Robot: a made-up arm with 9 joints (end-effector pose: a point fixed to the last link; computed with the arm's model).
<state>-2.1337 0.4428 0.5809 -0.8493 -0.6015 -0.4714 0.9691 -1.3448 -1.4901</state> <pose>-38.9 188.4 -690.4 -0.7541 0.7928 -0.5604</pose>
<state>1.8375 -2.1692 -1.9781 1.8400 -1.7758 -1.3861 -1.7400 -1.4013 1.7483</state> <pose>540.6 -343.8 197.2 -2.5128 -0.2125 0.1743</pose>
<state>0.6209 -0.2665 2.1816 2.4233 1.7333 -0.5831 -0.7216 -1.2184 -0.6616</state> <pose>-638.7 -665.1 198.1 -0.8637 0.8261 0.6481</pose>
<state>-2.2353 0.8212 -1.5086 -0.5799 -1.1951 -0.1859 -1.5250 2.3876 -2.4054</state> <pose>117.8 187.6 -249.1 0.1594 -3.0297 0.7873</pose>
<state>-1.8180 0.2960 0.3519 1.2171 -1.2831 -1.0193 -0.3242 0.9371 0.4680</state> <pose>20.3 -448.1 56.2 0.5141 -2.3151 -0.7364</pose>
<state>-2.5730 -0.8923 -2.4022 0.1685 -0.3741 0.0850 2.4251 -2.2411 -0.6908</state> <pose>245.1 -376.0 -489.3 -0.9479 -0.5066 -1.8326</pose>
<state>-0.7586 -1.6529 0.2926 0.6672 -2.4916 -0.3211 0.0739 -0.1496 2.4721</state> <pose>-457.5 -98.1 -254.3 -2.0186 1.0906 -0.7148</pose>
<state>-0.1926 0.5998 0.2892 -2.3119 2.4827 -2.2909 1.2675 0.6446 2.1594</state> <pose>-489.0 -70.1 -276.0 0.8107 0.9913 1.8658</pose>
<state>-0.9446 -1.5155 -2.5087 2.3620 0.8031 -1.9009 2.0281 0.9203 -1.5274</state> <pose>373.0 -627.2 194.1 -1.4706 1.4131 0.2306</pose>
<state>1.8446 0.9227 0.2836 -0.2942 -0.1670 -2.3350 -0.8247 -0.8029 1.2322</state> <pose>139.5 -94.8 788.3 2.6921 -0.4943 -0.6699</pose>
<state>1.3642 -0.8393 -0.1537 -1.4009 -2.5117 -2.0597 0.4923 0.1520 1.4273</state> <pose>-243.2 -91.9 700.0 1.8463 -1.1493 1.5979</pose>
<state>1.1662 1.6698 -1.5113 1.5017 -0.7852 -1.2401 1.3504 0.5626 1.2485</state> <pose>442.3 -544.0 503.9 -1.2961 0.0389 -1.2455</pose>
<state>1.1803 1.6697 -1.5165 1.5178 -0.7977 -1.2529 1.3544 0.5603 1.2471</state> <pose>447.9 -539.3 506.6 -1.3025 0.0322 -1.2411</pose>
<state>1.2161 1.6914 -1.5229 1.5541 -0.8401 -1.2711 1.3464 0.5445 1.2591</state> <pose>477.0 -534.0 509.1 -1.3043 -0.0220 -1.2002</pose>
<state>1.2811 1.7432 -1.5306 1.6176 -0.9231 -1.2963 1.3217 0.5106 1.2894</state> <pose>539.5 -522.1 507.9 -1.2903 -0.1348 -1.1079</pose>
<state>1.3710 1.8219 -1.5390 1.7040 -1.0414 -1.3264 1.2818 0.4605 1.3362</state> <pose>632.5 -492.3 497.4 -1.2441 -0.2879 -0.9712</pose>
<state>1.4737 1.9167 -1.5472 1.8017 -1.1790 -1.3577 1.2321 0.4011 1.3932</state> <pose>739.8 -435.8 473.3 -1.1556 -0.4485 -0.8153</pose>
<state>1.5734 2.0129 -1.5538 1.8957 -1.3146 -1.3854 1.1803 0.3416 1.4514</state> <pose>838.7 -357.1 439.4 -1.0347 -0.5875 -0.6724</pose>
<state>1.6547 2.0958 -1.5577 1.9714 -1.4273 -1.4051 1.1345 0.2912 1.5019</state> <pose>912.1 -275.3 406.4 -0.9096 -0.6902 -0.5655</pose>
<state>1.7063 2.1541 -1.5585 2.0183 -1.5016 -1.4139 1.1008 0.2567 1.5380</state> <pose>955.9 -213.1 385.2 -0.8123 -0.7569 -0.5019</pose>
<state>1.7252 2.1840 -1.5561 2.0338 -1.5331 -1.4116 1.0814 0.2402 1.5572</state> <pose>975.4 -182.7 379.9 -0.7601 -0.7954 -0.4757</pose>
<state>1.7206 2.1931 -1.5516 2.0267 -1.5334 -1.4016 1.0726 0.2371 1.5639</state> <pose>979.8 -178.3 385.9 -0.7448 -0.8163 -0.4731</pose>
